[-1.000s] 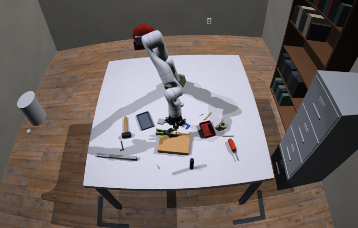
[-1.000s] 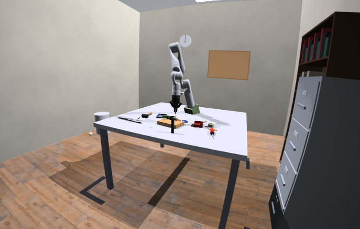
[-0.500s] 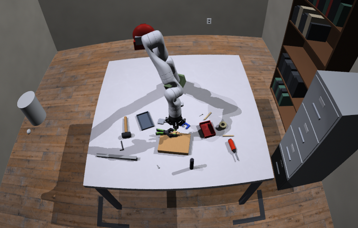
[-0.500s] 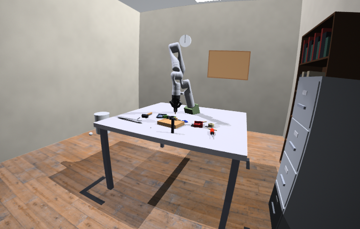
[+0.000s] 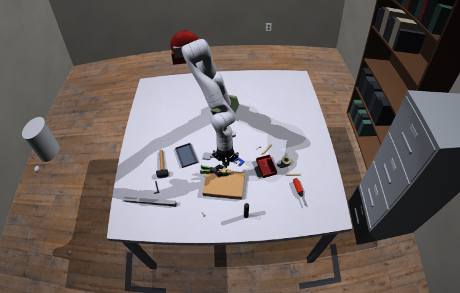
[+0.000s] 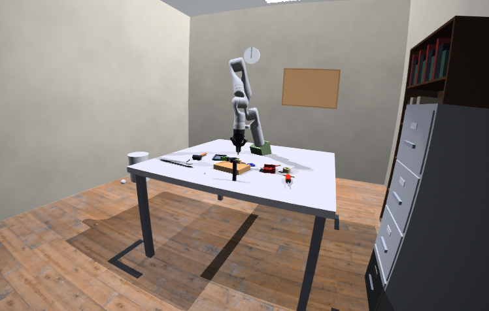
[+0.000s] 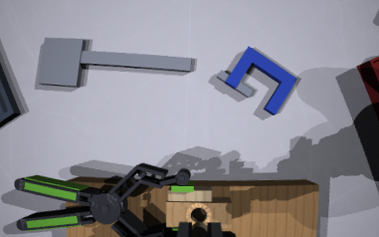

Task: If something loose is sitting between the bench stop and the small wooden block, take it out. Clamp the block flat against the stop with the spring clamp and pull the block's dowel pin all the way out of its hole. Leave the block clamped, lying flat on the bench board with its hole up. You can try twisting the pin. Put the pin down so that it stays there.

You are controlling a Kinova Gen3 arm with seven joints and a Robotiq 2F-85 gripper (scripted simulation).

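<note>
Right now my hand is 220 mm to the right of the red tray, 120 mm above it and 40 mm past it. The rest, counted from my hand: round dowel pin: 20 mm below; wooden bench board: 100 mm below, 50 mm ahead, 20 mm to the right; wooden block: 80 mm below.
</note>
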